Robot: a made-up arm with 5 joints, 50 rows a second.
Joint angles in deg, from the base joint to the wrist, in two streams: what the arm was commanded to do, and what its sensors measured. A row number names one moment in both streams.
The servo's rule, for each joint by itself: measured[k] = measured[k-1] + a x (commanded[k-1-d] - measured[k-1]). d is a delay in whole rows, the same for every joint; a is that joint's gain. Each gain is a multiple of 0.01, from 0.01 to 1. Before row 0 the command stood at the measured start. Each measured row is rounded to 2 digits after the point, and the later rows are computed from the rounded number. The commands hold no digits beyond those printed.
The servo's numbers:
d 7
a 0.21 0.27 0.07 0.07 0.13
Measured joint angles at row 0:
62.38, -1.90, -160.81, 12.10, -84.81
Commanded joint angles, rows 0 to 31:
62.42, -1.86, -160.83, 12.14, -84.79
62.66, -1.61, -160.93, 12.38, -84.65
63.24, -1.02, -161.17, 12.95, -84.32
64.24, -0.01, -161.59, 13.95, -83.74
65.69, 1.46, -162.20, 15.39, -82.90
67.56, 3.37, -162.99, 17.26, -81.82
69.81, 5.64, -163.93, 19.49, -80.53
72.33, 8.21, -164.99, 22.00, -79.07
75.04, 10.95, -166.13, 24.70, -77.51
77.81, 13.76, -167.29, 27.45, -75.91
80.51, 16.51, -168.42, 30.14, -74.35
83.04, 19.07, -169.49, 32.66, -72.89
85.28, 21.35, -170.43, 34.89, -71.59
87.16, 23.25, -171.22, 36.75, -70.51
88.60, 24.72, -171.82, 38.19, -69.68
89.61, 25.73, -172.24, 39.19, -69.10
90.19, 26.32, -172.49, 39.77, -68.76
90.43, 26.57, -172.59, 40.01, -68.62
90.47, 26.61, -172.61, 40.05, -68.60
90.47, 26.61, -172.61, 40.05, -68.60
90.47, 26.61, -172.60, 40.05, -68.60
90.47, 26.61, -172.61, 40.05, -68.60
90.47, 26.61, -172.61, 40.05, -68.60
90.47, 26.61, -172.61, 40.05, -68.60
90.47, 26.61, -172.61, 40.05, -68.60
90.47, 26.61, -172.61, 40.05, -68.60
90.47, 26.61, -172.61, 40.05, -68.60
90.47, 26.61, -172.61, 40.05, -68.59
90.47, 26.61, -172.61, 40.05, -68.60
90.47, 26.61, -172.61, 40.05, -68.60
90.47, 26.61, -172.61, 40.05, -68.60
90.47, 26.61, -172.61, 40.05, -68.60
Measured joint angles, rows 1 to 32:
62.38, -1.90, -160.81, 12.10, -84.81
62.38, -1.90, -160.81, 12.10, -84.81
62.38, -1.90, -160.81, 12.10, -84.81
62.38, -1.90, -160.81, 12.10, -84.81
62.38, -1.90, -160.81, 12.10, -84.81
62.38, -1.90, -160.81, 12.10, -84.81
62.38, -1.90, -160.81, 12.10, -84.81
62.39, -1.89, -160.81, 12.10, -84.81
62.45, -1.81, -160.82, 12.12, -84.79
62.62, -1.60, -160.84, 12.18, -84.73
62.96, -1.17, -160.89, 12.30, -84.60
63.53, -0.46, -160.98, 12.52, -84.38
64.38, 0.57, -161.12, 12.85, -84.05
65.52, 1.94, -161.32, 13.31, -83.59
66.95, 3.63, -161.58, 13.92, -83.00
68.65, 5.61, -161.90, 14.67, -82.29
70.57, 7.81, -162.28, 15.56, -81.46
72.66, 10.16, -162.71, 16.58, -80.54
74.84, 12.57, -163.18, 17.71, -79.55
77.03, 14.94, -163.69, 18.91, -78.52
79.16, 17.18, -164.22, 20.16, -77.48
81.14, 19.22, -164.75, 21.42, -76.47
82.92, 20.98, -165.27, 22.66, -75.51
84.45, 22.42, -165.78, 23.86, -74.63
85.71, 23.54, -166.26, 24.99, -73.85
86.71, 24.37, -166.70, 26.04, -73.17
87.50, 24.97, -167.11, 27.02, -72.58
88.12, 25.41, -167.49, 27.93, -72.06
88.61, 25.73, -167.85, 28.78, -71.61
89.00, 25.97, -168.18, 29.57, -71.22
89.31, 26.14, -168.49, 30.30, -70.88
89.55, 26.27, -168.78, 30.98, -70.58

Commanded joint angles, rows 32 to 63:
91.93, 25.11, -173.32, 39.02, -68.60
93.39, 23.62, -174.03, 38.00, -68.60
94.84, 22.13, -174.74, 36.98, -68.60
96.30, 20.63, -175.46, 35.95, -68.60
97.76, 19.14, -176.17, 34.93, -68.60
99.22, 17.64, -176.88, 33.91, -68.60
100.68, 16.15, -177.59, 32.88, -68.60
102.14, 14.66, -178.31, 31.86, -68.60
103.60, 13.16, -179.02, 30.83, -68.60
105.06, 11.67, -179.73, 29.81, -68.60
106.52, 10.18, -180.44, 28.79, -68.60
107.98, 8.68, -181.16, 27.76, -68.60
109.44, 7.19, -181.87, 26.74, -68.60
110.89, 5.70, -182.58, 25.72, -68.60
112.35, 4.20, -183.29, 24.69, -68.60
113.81, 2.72, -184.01, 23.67, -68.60
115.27, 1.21, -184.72, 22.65, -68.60
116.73, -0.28, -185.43, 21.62, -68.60
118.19, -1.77, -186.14, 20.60, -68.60
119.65, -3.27, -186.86, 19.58, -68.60
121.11, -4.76, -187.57, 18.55, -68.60
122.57, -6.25, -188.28, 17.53, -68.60
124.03, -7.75, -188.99, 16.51, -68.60
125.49, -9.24, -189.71, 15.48, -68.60
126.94, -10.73, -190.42, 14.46, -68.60
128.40, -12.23, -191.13, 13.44, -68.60
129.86, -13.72, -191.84, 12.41, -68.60
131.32, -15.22, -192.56, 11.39, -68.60
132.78, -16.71, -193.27, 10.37, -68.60
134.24, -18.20, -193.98, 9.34, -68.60
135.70, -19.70, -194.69, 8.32, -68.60
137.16, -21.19, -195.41, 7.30, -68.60
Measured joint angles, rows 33 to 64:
89.74, 26.36, -169.05, 31.61, -70.32
89.89, 26.43, -169.30, 32.20, -70.10
90.01, 26.48, -169.53, 32.75, -69.90
90.11, 26.52, -169.75, 33.26, -69.73
90.19, 26.54, -169.95, 33.74, -69.58
90.25, 26.56, -170.14, 34.18, -69.45
90.30, 26.57, -170.31, 34.59, -69.34
90.64, 26.18, -170.52, 34.90, -69.24
91.22, 25.49, -170.77, 35.12, -69.16
91.98, 24.58, -171.05, 35.25, -69.09
92.89, 23.51, -171.36, 35.30, -69.03
93.91, 22.33, -171.70, 35.27, -68.97
95.03, 21.06, -172.06, 35.17, -68.92
96.22, 19.73, -172.45, 35.01, -68.88
97.46, 18.36, -172.86, 34.79, -68.84
98.75, 16.96, -173.29, 34.51, -68.81
100.08, 15.53, -173.74, 34.18, -68.78
101.43, 14.09, -174.21, 33.80, -68.76
102.81, 12.63, -174.70, 33.38, -68.74
104.20, 11.16, -175.20, 32.92, -68.72
105.60, 9.69, -175.72, 32.42, -68.70
107.02, 8.21, -176.25, 31.88, -68.69
108.45, 6.73, -176.79, 31.31, -68.68
109.88, 5.24, -177.35, 30.70, -68.67
111.32, 3.75, -177.92, 30.06, -68.66
112.76, 2.26, -178.50, 29.40, -68.65
114.21, 0.77, -179.09, 28.71, -68.64
115.66, -0.72, -179.68, 28.00, -68.63
117.11, -2.21, -180.28, 27.27, -68.63
118.56, -3.71, -180.89, 26.52, -68.63
120.02, -5.20, -181.51, 25.75, -68.63
121.47, -6.69, -182.13, 24.96, -68.63

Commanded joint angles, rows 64 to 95:
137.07, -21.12, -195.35, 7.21, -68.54
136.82, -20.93, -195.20, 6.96, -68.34
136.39, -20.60, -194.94, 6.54, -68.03
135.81, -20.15, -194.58, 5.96, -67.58
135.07, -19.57, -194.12, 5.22, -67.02
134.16, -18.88, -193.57, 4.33, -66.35
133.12, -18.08, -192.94, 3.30, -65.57
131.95, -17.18, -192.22, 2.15, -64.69
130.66, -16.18, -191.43, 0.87, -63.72
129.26, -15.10, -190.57, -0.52, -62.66
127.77, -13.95, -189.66, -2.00, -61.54
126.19, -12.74, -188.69, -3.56, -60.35
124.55, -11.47, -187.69, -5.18, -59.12
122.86, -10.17, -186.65, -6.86, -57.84
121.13, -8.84, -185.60, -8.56, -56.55
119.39, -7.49, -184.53, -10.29, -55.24
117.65, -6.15, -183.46, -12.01, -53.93
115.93, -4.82, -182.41, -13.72, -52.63
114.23, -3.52, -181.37, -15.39, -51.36
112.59, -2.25, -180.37, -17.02, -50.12
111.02, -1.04, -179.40, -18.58, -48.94
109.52, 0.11, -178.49, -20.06, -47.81
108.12, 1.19, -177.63, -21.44, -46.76
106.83, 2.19, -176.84, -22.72, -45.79
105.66, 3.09, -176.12, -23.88, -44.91
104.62, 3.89, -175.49, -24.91, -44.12
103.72, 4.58, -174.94, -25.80, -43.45
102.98, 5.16, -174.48, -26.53, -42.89
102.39, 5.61, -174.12, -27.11, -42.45
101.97, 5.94, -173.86, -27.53, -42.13
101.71, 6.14, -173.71, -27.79, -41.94
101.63, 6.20, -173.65, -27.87, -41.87
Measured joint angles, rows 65 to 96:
122.93, -8.19, -182.76, 24.15, -68.63
124.39, -9.68, -183.40, 23.33, -68.63
125.85, -11.18, -184.04, 22.49, -68.63
127.31, -12.67, -184.69, 21.64, -68.63
128.77, -14.16, -185.34, 20.78, -68.63
130.23, -15.66, -185.99, 19.91, -68.63
131.69, -17.15, -186.65, 19.03, -68.63
132.82, -18.22, -187.26, 18.20, -68.62
133.66, -18.95, -187.82, 17.41, -68.58
134.23, -19.40, -188.32, 16.65, -68.51
134.56, -19.60, -188.76, 15.90, -68.39
134.67, -19.59, -189.14, 15.15, -68.21
134.56, -19.40, -189.45, 14.39, -67.97
134.26, -19.04, -189.69, 13.61, -67.66
133.77, -18.54, -189.87, 12.81, -67.27
133.12, -17.90, -189.98, 11.97, -66.81
132.31, -17.14, -190.02, 11.10, -66.27
131.36, -16.28, -189.99, 10.18, -65.66
130.27, -15.32, -189.90, 9.22, -64.97
129.07, -14.28, -189.75, 8.21, -64.21
127.77, -13.17, -189.53, 7.16, -63.38
126.38, -12.00, -189.25, 6.06, -62.49
124.91, -10.78, -188.92, 4.92, -61.55
123.39, -9.53, -188.54, 3.73, -60.56
121.82, -8.26, -188.11, 2.51, -59.53
120.23, -6.98, -187.64, 1.26, -58.47
118.63, -5.70, -187.13, -0.02, -57.38
117.03, -4.44, -186.59, -1.32, -56.28
115.45, -3.21, -186.02, -2.63, -55.18
113.91, -2.02, -185.43, -3.95, -54.09
112.42, -0.88, -184.83, -5.26, -53.01
111.00, 0.19, -184.22, -6.56, -51.96

